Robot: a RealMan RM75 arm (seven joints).
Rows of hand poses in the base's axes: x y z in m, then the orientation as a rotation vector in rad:
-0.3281, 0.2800, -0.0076, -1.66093, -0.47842, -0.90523
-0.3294, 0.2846, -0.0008, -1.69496, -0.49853, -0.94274
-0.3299, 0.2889, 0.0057, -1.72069, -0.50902, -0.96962
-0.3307, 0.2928, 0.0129, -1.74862, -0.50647, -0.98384
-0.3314, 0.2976, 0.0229, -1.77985, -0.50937, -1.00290
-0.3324, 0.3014, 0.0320, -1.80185, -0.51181, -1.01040
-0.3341, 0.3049, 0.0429, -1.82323, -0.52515, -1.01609
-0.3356, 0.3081, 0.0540, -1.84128, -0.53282, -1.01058
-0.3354, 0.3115, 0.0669, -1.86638, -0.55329, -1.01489
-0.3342, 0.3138, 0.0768, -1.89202, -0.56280, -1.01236
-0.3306, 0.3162, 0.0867, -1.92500, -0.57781, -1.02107
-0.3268, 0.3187, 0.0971, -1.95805, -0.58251, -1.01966
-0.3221, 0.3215, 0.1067, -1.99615, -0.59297, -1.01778
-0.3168, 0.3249, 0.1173, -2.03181, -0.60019, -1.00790
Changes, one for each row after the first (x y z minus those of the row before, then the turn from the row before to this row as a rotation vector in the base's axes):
-0.0013, 0.0046, 0.0068, -0.03925, -0.02739, -0.02418
-0.0005, 0.0043, 0.0065, -0.02760, -0.01728, -0.01996
-0.0008, 0.0039, 0.0072, -0.02294, -0.00217, -0.02062
-0.0007, 0.0048, 0.0100, -0.02851, -0.00724, -0.02167
-0.0010, 0.0038, 0.0091, -0.01990, -0.00130, -0.01181
-0.0017, 0.0035, 0.0109, -0.02431, -0.00497, -0.00474
-0.0015, 0.0032, 0.0111, -0.01814, 0.00431, -0.00059
0.0002, 0.0034, 0.0129, -0.03060, -0.00635, -0.00182
0.0012, 0.0023, 0.0099, -0.02545, 0.00289, -0.00465
0.0036, 0.0024, 0.0099, -0.03481, -0.00575, -0.01047
0.0038, 0.0025, 0.0104, -0.02930, 0.00516, -0.01132
0.0047, 0.0028, 0.0096, -0.03614, 0.00403, -0.01028
0.0053, 0.0034, 0.0106, -0.03206, 0.01016, -0.00752

